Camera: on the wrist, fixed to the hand. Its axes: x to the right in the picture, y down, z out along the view.
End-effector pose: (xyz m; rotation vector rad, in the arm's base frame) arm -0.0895 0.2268 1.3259 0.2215 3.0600 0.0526
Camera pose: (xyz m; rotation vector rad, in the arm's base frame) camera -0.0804 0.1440 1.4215 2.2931 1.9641 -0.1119
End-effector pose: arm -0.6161 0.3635 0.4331 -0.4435 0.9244 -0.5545
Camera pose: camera -0.7303 0.3094 0.4431 0.4422 0.8394 0.8230
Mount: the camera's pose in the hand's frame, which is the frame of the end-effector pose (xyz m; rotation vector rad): -0.0277 -0.0768 -0.0970 0.1587 -0.1153 1.5705
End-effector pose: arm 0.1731 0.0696 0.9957 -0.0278 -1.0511 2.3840
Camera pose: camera 0.2539 0.1653 0.9760 0.5356 0.5350 -2.0598
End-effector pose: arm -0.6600 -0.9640 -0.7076 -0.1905 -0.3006 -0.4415
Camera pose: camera -0.6945 -1.0451 -0.7987 -0.2411 -0.2191 1.1467
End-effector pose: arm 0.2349 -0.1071 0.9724 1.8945 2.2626 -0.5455
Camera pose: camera 0.1776 -0.1084 1.0855 2.7513 0.1919 -0.4660
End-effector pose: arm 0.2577 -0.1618 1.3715 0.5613 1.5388 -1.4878
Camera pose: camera 0.1808 -0.0759 1.4243 1.3066 0.4599 -0.3545
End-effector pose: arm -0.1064 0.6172 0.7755 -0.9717 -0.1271 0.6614
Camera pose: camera -0.0556 0.5015 0.7863 -0.7331 0.6609 2.1145
